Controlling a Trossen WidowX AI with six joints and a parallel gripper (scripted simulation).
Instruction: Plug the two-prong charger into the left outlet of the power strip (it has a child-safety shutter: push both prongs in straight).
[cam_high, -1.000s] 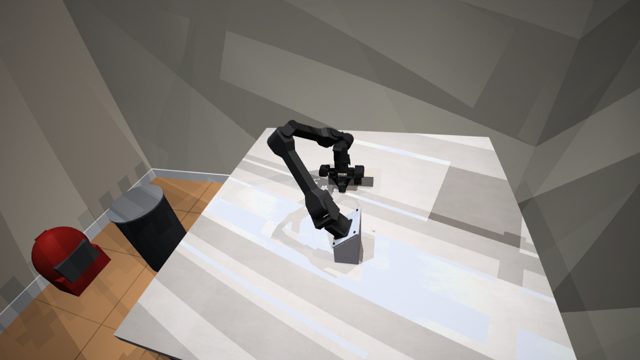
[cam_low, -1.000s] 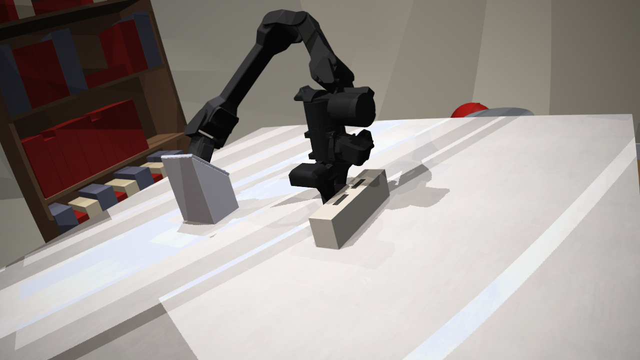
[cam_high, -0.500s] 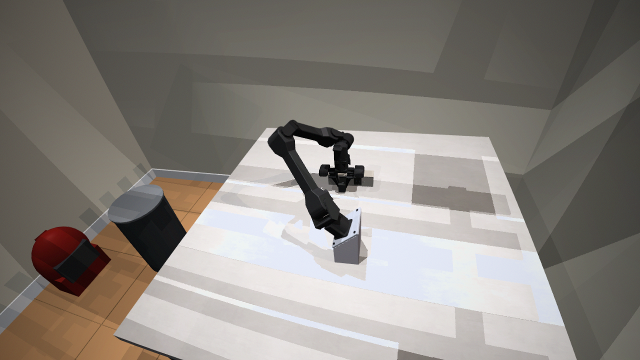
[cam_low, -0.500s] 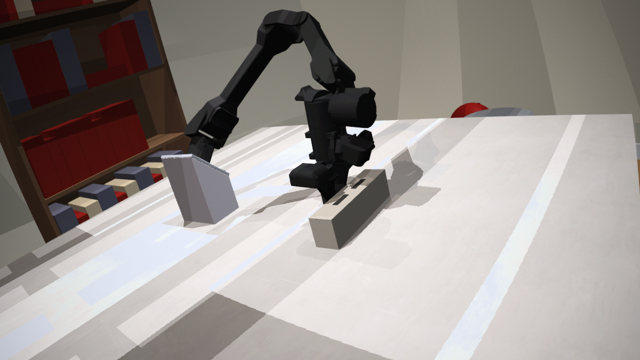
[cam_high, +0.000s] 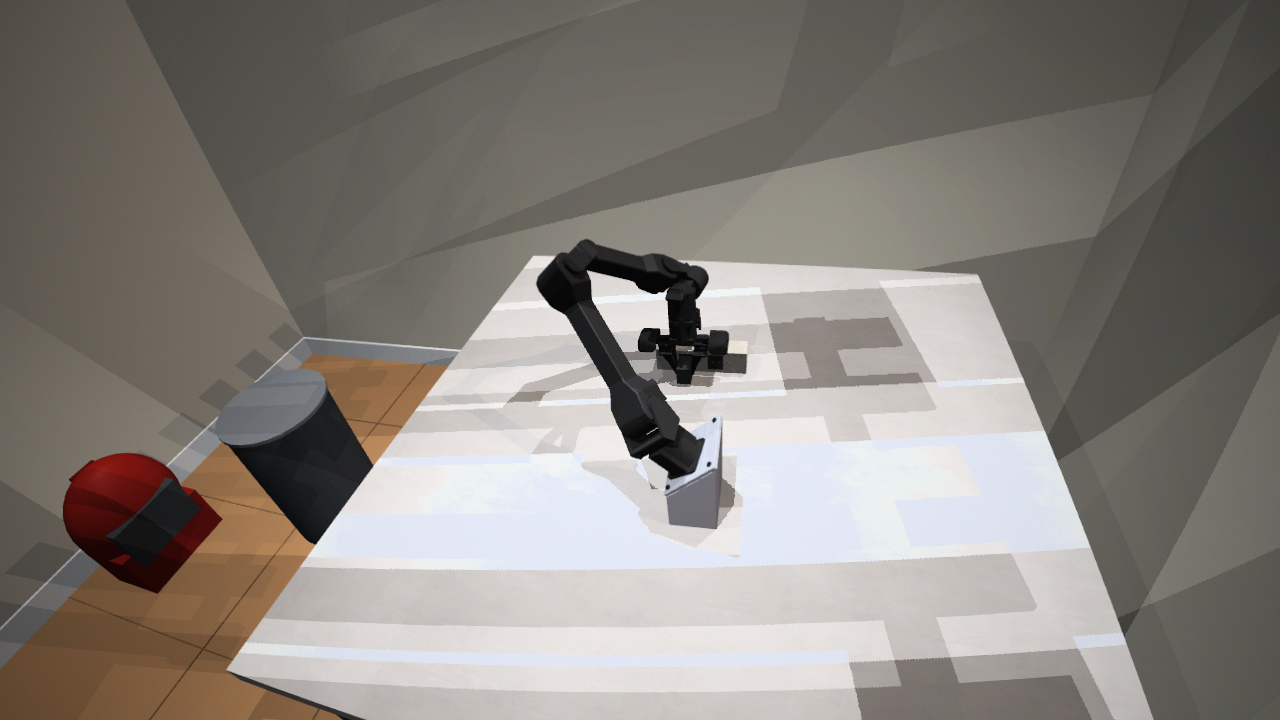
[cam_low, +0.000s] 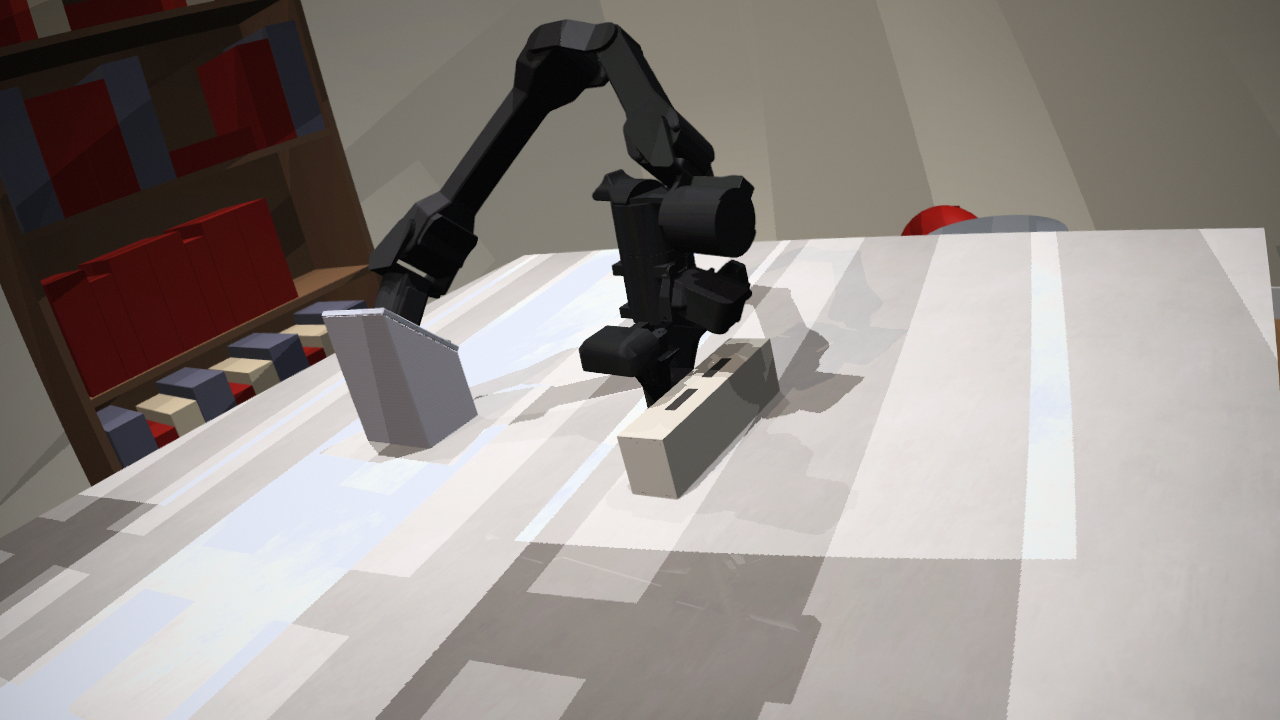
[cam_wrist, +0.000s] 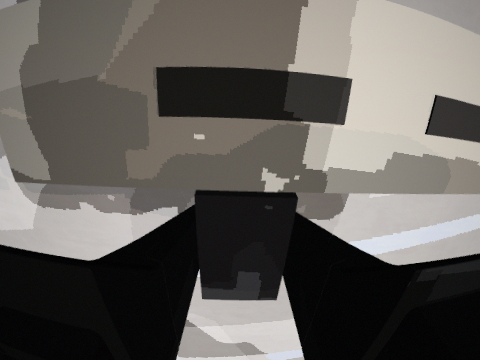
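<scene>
My gripper tip is 20 mm short of the black two-prong charger and 10 mm below it.
</scene>
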